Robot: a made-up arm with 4 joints. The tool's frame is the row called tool. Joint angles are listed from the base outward.
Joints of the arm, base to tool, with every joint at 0 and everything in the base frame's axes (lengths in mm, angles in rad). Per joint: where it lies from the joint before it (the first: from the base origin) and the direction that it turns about. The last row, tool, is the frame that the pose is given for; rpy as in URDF.
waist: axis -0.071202 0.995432 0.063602 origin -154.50 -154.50 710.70
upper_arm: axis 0 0 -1 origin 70.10 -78.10 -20.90
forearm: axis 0 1 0 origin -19.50 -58.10 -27.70
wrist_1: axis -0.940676 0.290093 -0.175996 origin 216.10 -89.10 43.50
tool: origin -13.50 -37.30 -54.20 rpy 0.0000 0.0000 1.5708
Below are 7 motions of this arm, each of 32 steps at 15 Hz.
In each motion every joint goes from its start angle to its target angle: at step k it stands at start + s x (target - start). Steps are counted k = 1, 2, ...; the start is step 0. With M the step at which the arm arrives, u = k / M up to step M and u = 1 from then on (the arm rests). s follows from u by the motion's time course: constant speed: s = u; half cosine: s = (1 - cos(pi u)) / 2; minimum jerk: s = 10 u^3 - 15 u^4 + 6 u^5.
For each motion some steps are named. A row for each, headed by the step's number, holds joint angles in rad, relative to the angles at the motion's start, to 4 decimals.
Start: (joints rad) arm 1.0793 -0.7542 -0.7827 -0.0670
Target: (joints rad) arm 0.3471 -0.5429 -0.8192 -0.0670
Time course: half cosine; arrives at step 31
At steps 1, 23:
1: -0.0019 0.0005 -0.0001 0.0000
23: -0.6183 0.1784 -0.0308 0.0000

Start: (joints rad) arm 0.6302 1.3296 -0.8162 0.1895
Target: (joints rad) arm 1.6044 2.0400 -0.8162 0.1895
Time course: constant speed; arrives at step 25
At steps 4, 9, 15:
4: 0.1559 0.1137 0.0000 0.0000
9: 0.3507 0.2557 0.0000 0.0000
15: 0.5845 0.4262 0.0000 0.0000

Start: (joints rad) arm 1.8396 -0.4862 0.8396 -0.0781
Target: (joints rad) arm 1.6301 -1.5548 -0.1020 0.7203
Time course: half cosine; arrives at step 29
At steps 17, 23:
17: -0.1328 -0.6772 -0.5968 0.5060
23: -0.1881 -0.9597 -0.8456 0.7170

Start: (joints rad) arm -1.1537 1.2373 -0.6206 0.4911
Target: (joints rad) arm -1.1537 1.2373 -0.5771 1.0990
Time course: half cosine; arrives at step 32
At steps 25, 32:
25: 0.0000 0.0000 0.0386 0.5389
32: 0.0000 0.0000 0.0435 0.6079

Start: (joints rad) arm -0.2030 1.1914 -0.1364 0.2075
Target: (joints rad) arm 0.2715 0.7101 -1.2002 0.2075
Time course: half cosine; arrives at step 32
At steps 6, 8, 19, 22, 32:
6: 0.0400 -0.0406 -0.0896 0.0000
8: 0.0695 -0.0705 -0.1558 0.0000
19: 0.3061 -0.3105 -0.6863 0.0000
22: 0.3691 -0.3743 -0.8274 0.0000
32: 0.4745 -0.4813 -1.0638 0.0000

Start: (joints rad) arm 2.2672 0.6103 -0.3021 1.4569
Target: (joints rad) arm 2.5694 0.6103 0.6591 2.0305
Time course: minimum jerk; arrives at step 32
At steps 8, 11, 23, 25, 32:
8: 0.0313 0.0000 0.0995 0.0594
11: 0.0682 0.0000 0.2168 0.1294
23: 0.2601 0.0000 0.8274 0.4938
25: 0.2800 0.0000 0.8907 0.5315
32: 0.3022 0.0000 0.9612 0.5736

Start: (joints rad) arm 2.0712 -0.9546 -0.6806 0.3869
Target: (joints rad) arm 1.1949 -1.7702 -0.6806 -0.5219
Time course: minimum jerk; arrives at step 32
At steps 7, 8, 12, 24, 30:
7: -0.0643 -0.0598 0.0000 -0.0666
8: -0.0907 -0.0844 0.0000 -0.0941
12: -0.2412 -0.2245 0.0000 -0.2501
24: -0.7856 -0.7312 0.0000 -0.8147
30: -0.8744 -0.8138 0.0000 -0.9068

